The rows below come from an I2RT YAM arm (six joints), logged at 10 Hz.
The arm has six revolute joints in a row. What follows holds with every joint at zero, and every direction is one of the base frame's. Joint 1 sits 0.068 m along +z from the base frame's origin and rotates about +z. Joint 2 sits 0.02 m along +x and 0.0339 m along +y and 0.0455 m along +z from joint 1 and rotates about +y. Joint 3 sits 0.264 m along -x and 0.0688 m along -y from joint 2 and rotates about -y. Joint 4 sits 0.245 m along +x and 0.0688 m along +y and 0.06 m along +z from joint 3 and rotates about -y. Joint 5 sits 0.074 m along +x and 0.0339 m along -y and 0.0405 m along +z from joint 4 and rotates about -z. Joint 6 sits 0.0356 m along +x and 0.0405 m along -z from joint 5 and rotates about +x. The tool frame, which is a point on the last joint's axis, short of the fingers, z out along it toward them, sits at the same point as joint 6; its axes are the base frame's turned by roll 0, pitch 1.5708 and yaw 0 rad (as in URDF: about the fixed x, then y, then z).
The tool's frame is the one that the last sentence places.
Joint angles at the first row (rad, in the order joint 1, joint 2, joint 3, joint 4, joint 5, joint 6):
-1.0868, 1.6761, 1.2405, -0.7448, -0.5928, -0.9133
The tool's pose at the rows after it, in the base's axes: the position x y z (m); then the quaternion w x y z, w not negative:
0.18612, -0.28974, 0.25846, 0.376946, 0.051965, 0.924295, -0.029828
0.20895, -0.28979, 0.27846, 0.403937, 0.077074, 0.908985, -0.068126
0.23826, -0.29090, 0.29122, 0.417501, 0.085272, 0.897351, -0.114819
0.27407, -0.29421, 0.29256, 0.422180, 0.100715, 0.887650, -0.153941
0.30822, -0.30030, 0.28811, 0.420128, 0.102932, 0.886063, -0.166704
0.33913, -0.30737, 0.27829, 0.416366, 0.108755, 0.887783, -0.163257
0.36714, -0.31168, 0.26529, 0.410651, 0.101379, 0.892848, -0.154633
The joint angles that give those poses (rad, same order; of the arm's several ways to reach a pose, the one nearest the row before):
-1.0575, 1.6485, 1.2925, -0.6802, -0.5920, -0.7786
-0.9966, 1.6408, 1.3304, -0.5694, -0.5313, -0.6322
-0.9239, 1.6712, 1.3840, -0.4702, -0.4281, -0.5477
-0.8475, 1.7452, 1.4517, -0.3819, -0.3062, -0.4736
-0.7920, 1.8478, 1.5552, -0.3619, -0.2395, -0.4422
-0.7521, 1.9581, 1.6665, -0.3679, -0.2044, -0.4079
-0.7180, 2.0628, 1.7725, -0.3867, -0.1923, -0.3995

